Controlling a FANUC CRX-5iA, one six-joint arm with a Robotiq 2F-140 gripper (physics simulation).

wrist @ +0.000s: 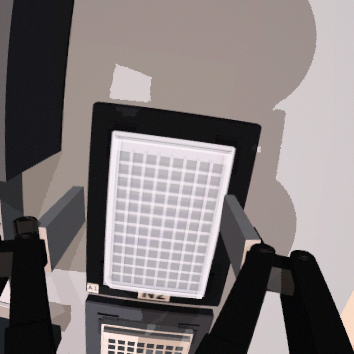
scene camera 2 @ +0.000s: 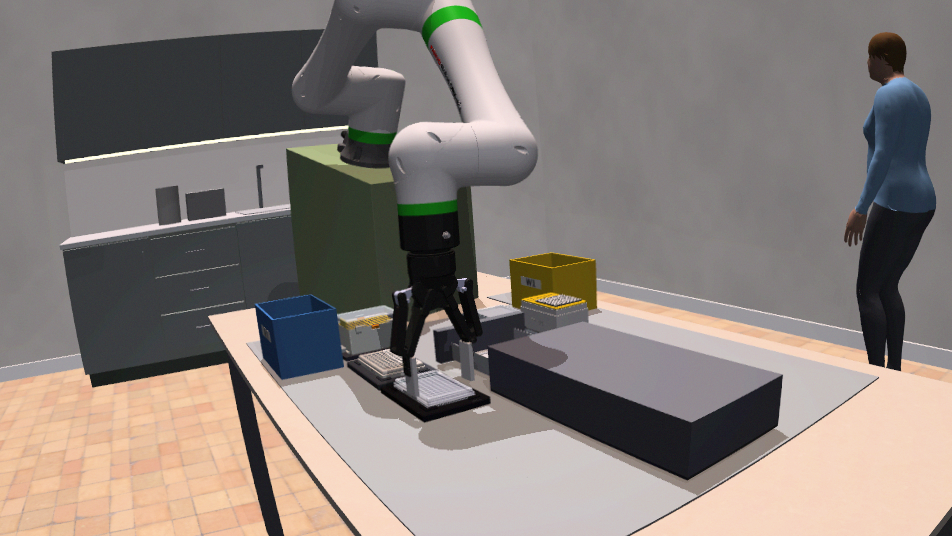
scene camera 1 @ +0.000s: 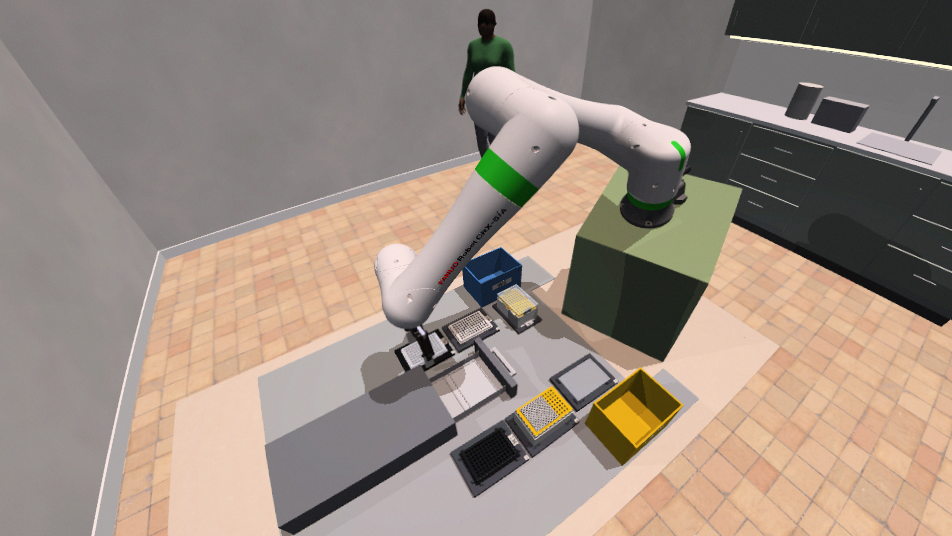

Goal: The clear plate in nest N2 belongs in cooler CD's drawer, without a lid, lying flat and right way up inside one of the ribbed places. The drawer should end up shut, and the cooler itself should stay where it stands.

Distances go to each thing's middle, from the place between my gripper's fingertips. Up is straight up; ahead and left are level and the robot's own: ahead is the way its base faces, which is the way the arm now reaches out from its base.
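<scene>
Hand position: my hand is 10 mm to the left of the clear plate [scene camera 2: 435, 388] and 10 mm past it. Going by their middles, of the things named here the clear plate is the nearest to my hand and the black plate [scene camera 1: 492, 453] is the farthest from it. Counted from my hand, the black plate is 370 mm to the left and 30 mm behind; the drawer [scene camera 2: 501, 328] is 170 mm to the left, 60 mm behind and 20 mm above; the white plate [scene camera 2: 385, 364] is 20 mm to the right and 190 mm behind.
</scene>
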